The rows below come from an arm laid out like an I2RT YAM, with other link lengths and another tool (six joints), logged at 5 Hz.
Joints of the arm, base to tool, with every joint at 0 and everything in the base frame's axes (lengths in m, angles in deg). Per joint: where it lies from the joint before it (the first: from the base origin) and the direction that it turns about. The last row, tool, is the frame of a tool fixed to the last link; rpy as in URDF.
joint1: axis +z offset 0 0 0.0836
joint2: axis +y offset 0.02 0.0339 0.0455
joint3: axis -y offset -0.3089 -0.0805 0
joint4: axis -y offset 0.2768 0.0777 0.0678
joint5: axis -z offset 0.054 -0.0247 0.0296
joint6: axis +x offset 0.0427 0 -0.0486
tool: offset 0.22 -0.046 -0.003 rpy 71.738 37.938 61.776
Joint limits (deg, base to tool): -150..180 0..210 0..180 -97..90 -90..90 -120..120
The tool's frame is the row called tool.
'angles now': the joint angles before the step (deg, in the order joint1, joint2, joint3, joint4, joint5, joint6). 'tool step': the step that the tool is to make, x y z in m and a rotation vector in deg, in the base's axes. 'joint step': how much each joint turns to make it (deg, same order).
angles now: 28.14 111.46 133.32 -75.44 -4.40 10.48
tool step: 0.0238 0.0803 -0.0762 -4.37 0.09 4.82
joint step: 7.92 8.99 -2.75 9.36 4.77 0.42
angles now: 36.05 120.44 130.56 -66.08 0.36 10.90
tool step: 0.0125 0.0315 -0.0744 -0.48 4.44 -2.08
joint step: 1.60 8.13 -0.06 4.32 0.02 4.33
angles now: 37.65 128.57 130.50 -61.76 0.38 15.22
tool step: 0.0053 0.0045 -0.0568 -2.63 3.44 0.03
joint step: 0.02 5.68 -0.02 1.36 -0.02 0.00
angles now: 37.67 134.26 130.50 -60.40 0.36 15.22
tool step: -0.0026 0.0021 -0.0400 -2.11 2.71 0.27
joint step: 0.31 3.89 0.03 0.42 0.02 0.03
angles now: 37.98 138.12 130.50 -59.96 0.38 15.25
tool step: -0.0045 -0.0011 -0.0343 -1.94 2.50 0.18
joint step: 0.17 3.26 -0.04 0.14 -0.02 -0.01
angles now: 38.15 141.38 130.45 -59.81 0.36 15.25
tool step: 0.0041 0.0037 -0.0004 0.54 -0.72 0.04
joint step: 0.04 0.17 0.00 1.07 0.02 0.00
